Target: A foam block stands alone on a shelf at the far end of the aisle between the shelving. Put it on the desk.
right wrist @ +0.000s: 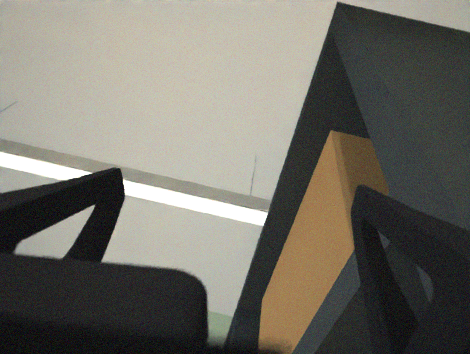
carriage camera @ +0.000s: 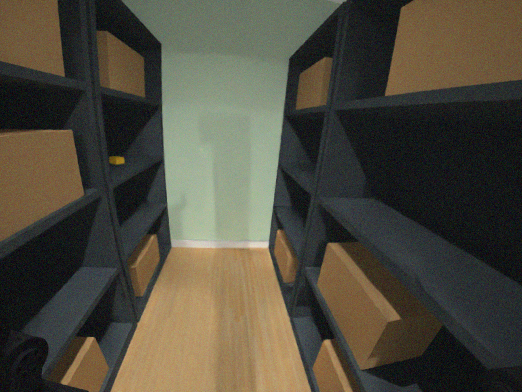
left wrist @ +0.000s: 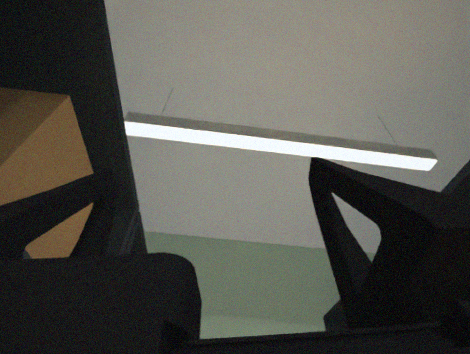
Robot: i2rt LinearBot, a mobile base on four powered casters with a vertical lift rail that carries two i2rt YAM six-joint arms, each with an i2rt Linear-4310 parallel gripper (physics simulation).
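Places are measured from the left arm's base along level axes (x right, y ahead, z up), in metres.
Where they show: left gripper, fingertip midpoint: [left wrist: 212,174]; right gripper, fingertip midpoint: [right wrist: 235,189].
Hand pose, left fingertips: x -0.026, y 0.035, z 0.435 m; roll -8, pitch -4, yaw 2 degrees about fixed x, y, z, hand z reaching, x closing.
After its pixels a point has its place.
A small yellow foam block [carriage camera: 116,160] {y 1.181, x -0.730, z 0.125 m} lies on a middle shelf [carriage camera: 140,167] {y 1.162, x -0.532, z 0.094 m} of the far left shelving unit in the carriage view, with no box beside it. The desk does not show in these views. My left gripper [left wrist: 212,174] {y 0.035, x -0.026, z 0.435 m} is open and empty, tilted up toward the ceiling; a dark part of an arm shows at the bottom left of the carriage view. My right gripper [right wrist: 235,189] {y 0.018, x 0.675, z 0.475 m} is open and empty, also facing the ceiling. Both grippers are far from the block.
Dark shelving lines both sides of the wooden aisle floor [carriage camera: 215,320] {y 0.869, x 0.067, z -0.894 m}, which ends at a green wall [carriage camera: 227,150] {y 1.778, x -0.055, z 0.167 m}. Cardboard boxes [carriage camera: 37,180] {y 0.413, x -0.405, z 0.221 m} [carriage camera: 362,305] {y 0.432, x 0.718, z -0.146 m} stand on shelves left and right. A near right shelf edge [carriage camera: 430,280] {y 0.298, x 0.778, z 0.097 m} reaches toward the lower right. A ceiling lamp [left wrist: 280,145] {y 0.588, x 0.101, z 1.183 m} [right wrist: 200,200] {y 0.644, x 0.463, z 1.183 m} hangs overhead.
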